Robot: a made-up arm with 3 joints. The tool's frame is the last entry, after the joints.
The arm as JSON. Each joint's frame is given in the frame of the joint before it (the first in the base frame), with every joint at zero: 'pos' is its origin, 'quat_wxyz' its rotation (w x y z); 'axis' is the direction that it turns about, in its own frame. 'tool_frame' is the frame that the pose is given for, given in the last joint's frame.
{
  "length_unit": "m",
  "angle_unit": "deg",
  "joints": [
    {
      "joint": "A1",
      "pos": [
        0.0,
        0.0,
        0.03
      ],
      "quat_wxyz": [
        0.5,
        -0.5,
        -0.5,
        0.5
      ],
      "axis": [
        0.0,
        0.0,
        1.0
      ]
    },
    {
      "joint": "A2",
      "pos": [
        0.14,
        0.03,
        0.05
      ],
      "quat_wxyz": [
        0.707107,
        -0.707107,
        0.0,
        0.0
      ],
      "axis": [
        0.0,
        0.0,
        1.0
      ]
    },
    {
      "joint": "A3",
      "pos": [
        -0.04,
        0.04,
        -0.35
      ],
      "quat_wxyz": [
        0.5,
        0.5,
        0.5,
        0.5
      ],
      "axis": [
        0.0,
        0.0,
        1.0
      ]
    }
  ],
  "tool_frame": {
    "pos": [
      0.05,
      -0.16,
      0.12
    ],
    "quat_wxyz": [
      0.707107,
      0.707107,
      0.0,
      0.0
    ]
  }
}
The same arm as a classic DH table. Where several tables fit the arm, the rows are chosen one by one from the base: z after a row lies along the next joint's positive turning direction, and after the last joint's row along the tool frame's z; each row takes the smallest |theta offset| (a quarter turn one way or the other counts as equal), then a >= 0, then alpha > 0; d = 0 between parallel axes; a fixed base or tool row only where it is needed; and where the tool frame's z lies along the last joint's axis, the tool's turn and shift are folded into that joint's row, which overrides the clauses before.
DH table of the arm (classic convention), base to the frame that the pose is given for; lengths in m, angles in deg. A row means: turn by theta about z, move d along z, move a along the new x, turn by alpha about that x. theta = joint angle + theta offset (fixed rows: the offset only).
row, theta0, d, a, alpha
base (fixed), -90.00, 0.0300, 0.0000, 90.00
A1, 0.00, 0.0500, -0.1400, 90.00
A2, -90.00, -0.3200, 0.0400, 90.00
A3, 0.00, 0.0800, 0.0500, 90.00
tool (fixed), 0.00, 0.1600, 0.0000, 0.00

